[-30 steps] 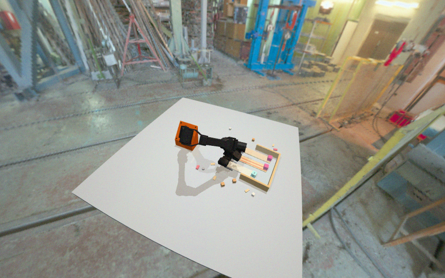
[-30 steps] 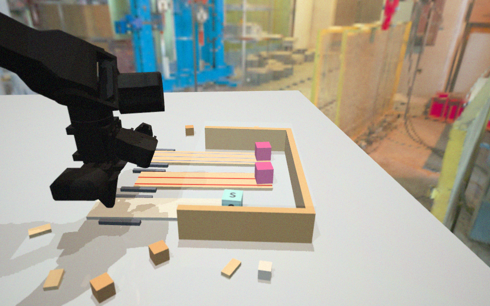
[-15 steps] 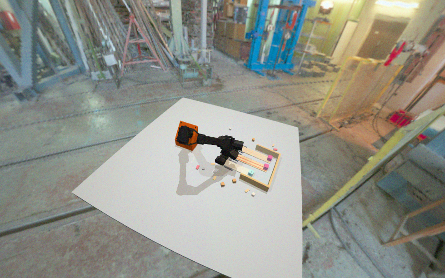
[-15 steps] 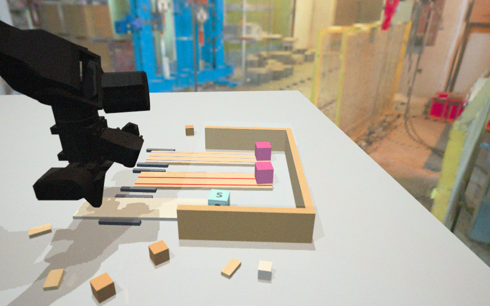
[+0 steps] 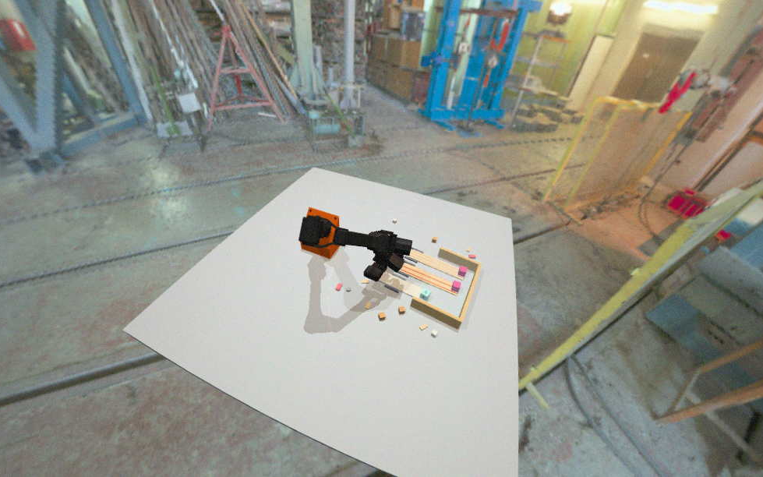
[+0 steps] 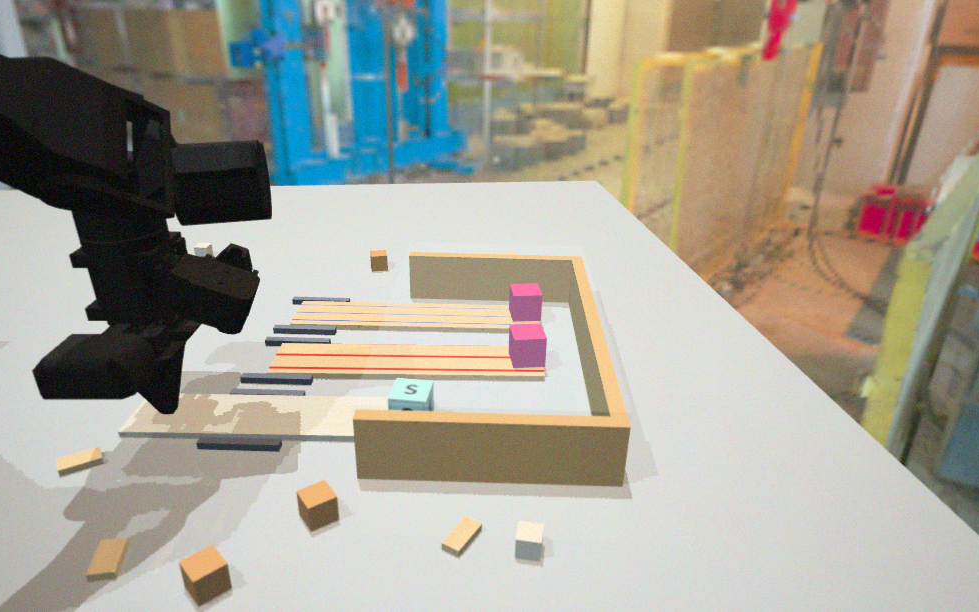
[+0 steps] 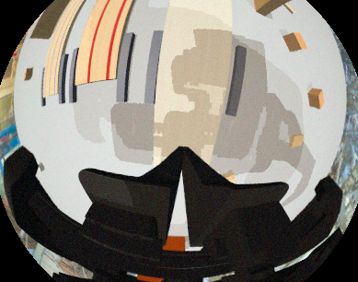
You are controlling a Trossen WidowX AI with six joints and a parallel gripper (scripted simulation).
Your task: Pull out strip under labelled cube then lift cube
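My gripper tip is 9 cm short of the strip and 1 cm to the left of it. Also, from my gripper tip: grey disc 9 cm behind, 12 cm to the right.
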